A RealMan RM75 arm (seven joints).
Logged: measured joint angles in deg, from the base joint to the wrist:
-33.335 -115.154 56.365 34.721 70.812 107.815 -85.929
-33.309 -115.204 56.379 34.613 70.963 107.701 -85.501
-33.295 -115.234 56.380 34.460 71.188 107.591 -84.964
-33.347 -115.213 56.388 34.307 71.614 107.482 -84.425
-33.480 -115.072 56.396 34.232 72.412 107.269 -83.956
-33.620 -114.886 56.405 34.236 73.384 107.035 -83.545
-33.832 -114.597 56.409 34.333 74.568 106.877 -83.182
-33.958 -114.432 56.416 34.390 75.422 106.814 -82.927
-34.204 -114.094 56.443 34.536 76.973 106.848 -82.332
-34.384 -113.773 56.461 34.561 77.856 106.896 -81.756
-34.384 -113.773 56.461 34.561 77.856 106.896 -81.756
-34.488 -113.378 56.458 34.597 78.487 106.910 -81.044
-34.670 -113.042 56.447 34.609 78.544 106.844 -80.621
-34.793 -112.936 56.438 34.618 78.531 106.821 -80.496
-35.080 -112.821 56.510 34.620 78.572 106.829 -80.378
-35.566 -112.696 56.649 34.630 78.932 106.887 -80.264
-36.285 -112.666 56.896 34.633 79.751 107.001 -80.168
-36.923 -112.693 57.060 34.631 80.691 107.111 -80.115
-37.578 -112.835 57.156 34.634 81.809 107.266 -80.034
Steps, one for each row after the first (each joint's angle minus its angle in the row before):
0.026 -0.050 0.014 -0.108 0.151 -0.114 0.428
0.014 -0.030 0.001 -0.153 0.225 -0.110 0.537
-0.052 0.021 0.008 -0.153 0.426 -0.109 0.539
-0.133 0.141 0.008 -0.075 0.798 -0.213 0.469
-0.140 0.186 0.009 0.004 0.972 -0.234 0.411
-0.212 0.289 0.004 0.097 1.184 -0.158 0.363
-0.126 0.165 0.007 0.057 0.854 -0.063 0.255
-0.246 0.338 0.027 0.146 1.551 0.034 0.595
-0.180 0.321 0.018 0.025 0.883 0.048 0.576
0.000 0.000 0.000 0.000 0.000 0.000 0.000
-0.104 0.395 -0.003 0.036 0.631 0.014 0.712
-0.182 0.336 -0.011 0.012 0.057 -0.066 0.423
-0.123 0.106 -0.009 0.009 -0.013 -0.023 0.125
-0.287 0.115 0.072 0.002 0.041 0.008 0.118
-0.486 0.125 0.139 0.010 0.360 0.058 0.114
-0.719 0.030 0.247 0.003 0.819 0.114 0.096
-0.638 -0.027 0.164 -0.002 0.940 0.110 0.053
-0.655 -0.142 0.096 0.003 1.118 0.155 0.081

